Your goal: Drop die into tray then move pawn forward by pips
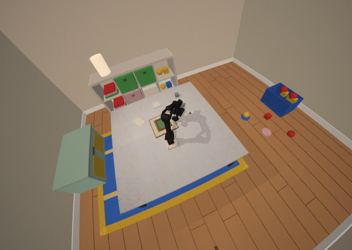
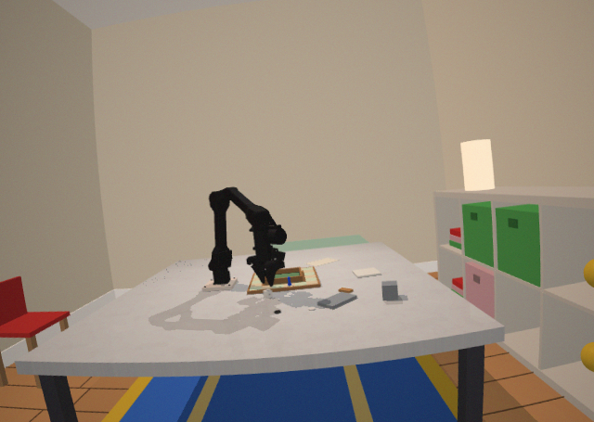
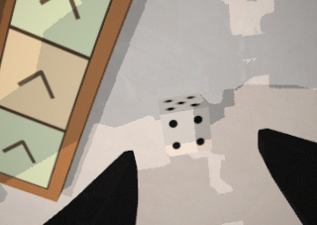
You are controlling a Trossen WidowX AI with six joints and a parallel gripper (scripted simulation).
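My gripper tip is 30 mm above the white die. The rest, counted from my gripper tip: black disc (160 mm to the right, 40 mm below, 40 mm ahead); green tray (200 mm to the left, 50 mm ahead, 40 mm below); blue pawn (80 mm to the left, 80 mm ahead, 20 mm below).
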